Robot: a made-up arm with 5 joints.
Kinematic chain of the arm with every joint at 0, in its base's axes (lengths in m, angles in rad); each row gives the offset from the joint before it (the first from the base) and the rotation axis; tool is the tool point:
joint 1: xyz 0 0 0.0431 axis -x
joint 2: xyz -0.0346 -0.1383 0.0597 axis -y
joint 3: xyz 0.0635 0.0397 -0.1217 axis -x
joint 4: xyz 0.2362 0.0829 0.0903 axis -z
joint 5: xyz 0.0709 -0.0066 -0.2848 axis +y
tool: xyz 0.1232 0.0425 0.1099
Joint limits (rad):
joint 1: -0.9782..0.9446
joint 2: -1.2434..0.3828
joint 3: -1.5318..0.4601
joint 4: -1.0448..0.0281
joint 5: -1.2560..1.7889
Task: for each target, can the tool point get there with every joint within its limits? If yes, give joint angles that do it. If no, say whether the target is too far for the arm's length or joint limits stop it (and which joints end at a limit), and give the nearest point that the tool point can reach.
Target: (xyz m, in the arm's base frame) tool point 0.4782 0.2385 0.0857
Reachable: yes | joints -0.5352 0.1454 -0.7593 -0.2622 1.3718
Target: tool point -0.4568 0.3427 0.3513
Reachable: no: joint limits stop it (at a limit: joint 1, joint 2, joint 4, joint 5) | nearest point -0.2416 0.4513 0.0426 | short by 0.392 m
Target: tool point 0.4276 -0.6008 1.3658
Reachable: no: too far | nearest point 0.2915 -0.1611 0.3977 | short by 1.072 m
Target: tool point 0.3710 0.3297 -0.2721
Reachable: yes | joints -0.7675 -0.1781 0.1690 -0.2475 1.3425
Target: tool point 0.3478 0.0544 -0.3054
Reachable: yes | joints 0.7505 -0.1201 -0.6557 -0.7297 1.5453
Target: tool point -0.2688 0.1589 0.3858
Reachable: no: joint limits stop it (at a limit: joint 1, joint 2, joint 4, joint 5) | nearest point -0.1197 0.4456 0.1082 | short by 0.426 m
